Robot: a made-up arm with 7 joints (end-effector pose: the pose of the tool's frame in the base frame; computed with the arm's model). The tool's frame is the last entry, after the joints.
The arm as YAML. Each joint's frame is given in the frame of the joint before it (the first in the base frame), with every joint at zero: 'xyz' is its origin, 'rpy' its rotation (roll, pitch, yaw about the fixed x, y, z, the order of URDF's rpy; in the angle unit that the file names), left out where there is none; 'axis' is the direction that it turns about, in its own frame. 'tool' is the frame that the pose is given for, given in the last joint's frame.
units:
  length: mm
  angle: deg
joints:
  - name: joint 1
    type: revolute
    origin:
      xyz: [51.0, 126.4, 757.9]
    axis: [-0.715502, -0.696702, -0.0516]
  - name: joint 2
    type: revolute
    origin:
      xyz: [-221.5, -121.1, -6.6]
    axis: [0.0, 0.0, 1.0]
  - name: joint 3
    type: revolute
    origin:
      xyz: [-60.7, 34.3, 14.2]
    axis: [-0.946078, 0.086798, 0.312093]
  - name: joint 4
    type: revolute
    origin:
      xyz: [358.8, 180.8, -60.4]
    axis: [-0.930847, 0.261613, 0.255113]
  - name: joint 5
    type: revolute
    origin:
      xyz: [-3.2, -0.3, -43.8]
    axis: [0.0, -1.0, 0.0]
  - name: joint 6
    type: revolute
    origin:
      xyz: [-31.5, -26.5, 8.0]
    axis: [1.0, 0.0, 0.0]
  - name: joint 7
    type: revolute
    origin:
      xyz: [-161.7, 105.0, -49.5]
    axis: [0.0, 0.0, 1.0]
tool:
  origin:
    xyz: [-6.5, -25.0, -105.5]
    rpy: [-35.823, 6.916, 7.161]
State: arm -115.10 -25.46 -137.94 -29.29 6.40 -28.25 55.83
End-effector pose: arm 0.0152 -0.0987 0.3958 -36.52 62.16 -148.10
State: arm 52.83 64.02 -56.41 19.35 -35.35 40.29 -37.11
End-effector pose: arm -0.3143 0.2864 0.6404 -48.78 50.30 -11.74
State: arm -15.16 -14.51 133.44 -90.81 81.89 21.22 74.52
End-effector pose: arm -0.0707 -0.0646 0.1851 -94.58 6.31 121.01
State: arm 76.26 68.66 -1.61 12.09 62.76 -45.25 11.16
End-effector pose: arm 0.2430 -0.0280 0.4048 -152.08 21.60 94.06
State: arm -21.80 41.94 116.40 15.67 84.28 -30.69 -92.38
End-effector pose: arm 0.2419 0.1974 0.4768 -114.76 -70.14 139.38
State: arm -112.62 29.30 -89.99 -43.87 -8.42 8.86 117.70
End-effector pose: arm 0.3235 -0.0653 0.6811 69.13 31.20 -78.96
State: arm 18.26 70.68 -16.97 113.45 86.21 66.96 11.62
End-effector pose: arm -0.0336 0.1559 0.6390 -10.54 20.10 179.36
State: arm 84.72 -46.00 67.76 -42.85 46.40 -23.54 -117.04
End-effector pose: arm 0.2750 -0.4607 0.8528 105.17 12.91 -157.29
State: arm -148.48 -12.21 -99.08 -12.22 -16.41 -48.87 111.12
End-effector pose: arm 0.1112 0.1076 0.6433 110.96 21.84 -16.08
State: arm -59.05 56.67 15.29 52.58 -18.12 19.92 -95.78
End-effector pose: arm -0.3401 0.1065 0.8824 -48.25 16.93 -21.36
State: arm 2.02 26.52 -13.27 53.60 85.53 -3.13 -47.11
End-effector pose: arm 0.1396 0.2483 0.4714 -36.20 -66.65 26.78
